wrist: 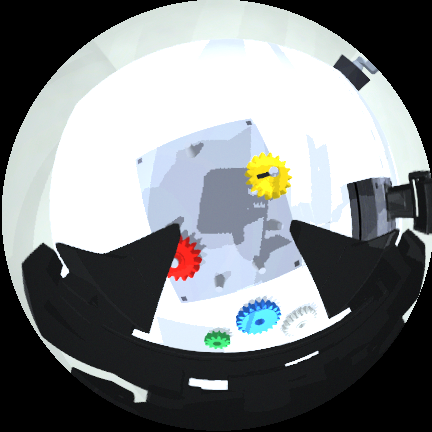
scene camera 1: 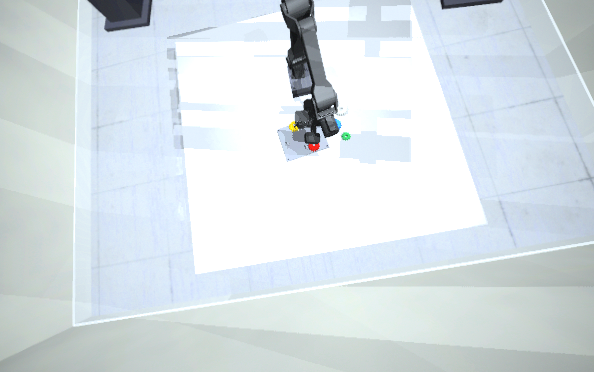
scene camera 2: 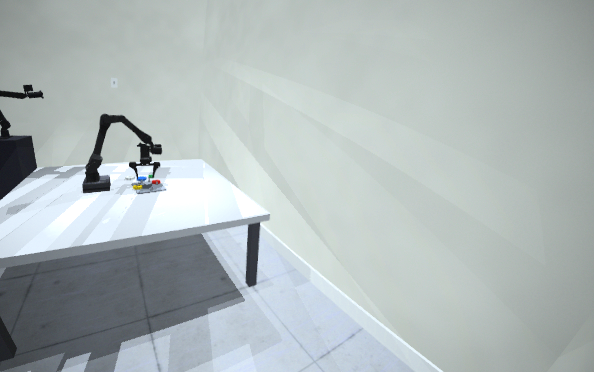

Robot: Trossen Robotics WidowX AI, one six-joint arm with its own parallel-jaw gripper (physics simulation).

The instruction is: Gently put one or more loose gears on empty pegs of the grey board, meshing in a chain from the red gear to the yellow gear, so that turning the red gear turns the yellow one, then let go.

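Observation:
The grey board lies on the table. The red gear and yellow gear sit on its pegs, apart. Several empty pegs show in the wrist view. The blue gear, green gear and white gear lie loose beside the board. My gripper is open and empty above the board; its left finger in the wrist view partly hides the red gear.
The white table carries the arm's base, near the yellow gear's side of the board. A second arm stands on a dark pedestal away from the table. Shadows fall across the board.

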